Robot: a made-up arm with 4 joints.
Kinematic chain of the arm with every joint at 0, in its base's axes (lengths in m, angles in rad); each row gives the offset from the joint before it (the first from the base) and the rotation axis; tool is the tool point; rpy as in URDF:
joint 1: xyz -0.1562 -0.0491 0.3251 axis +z
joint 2: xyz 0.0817 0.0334 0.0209 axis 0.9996 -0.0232 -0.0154
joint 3: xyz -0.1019 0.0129 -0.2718 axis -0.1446 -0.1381 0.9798
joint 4: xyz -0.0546 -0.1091 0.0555 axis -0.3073 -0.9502 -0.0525
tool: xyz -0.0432 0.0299 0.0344 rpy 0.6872 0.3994 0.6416
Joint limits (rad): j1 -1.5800..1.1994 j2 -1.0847..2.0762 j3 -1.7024..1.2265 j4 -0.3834..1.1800
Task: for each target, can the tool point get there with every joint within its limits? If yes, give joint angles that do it. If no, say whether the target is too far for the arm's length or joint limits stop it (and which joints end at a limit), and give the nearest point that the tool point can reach.
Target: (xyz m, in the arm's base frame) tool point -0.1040 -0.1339 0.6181
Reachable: no: joint limits stop it (at a limit: joint 1, joint 2, joint 3) | nearest point -0.0013 0.0272 0.5305 | short by 0.210 m
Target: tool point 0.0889 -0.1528 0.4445
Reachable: no: joint limits stop it (at a limit: joint 1, joint 2) | nearest point 0.0317 -0.1433 0.3488 | short by 0.112 m
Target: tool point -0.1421 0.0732 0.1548
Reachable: yes | joints -0.7585 0.8182 0.4542 -0.1162
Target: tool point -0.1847 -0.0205 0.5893
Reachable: no: joint limits stop it (at a limit: joint 2, joint 3) | nearest point -0.2735 0.0686 0.5213 | short by 0.143 m
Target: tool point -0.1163 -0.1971 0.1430
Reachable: yes | joints 0.9123 -0.2870 0.3569 1.0099
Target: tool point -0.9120 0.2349 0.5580
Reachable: no: too far | nearest point -0.4437 0.0589 0.4211 | short by 0.519 m
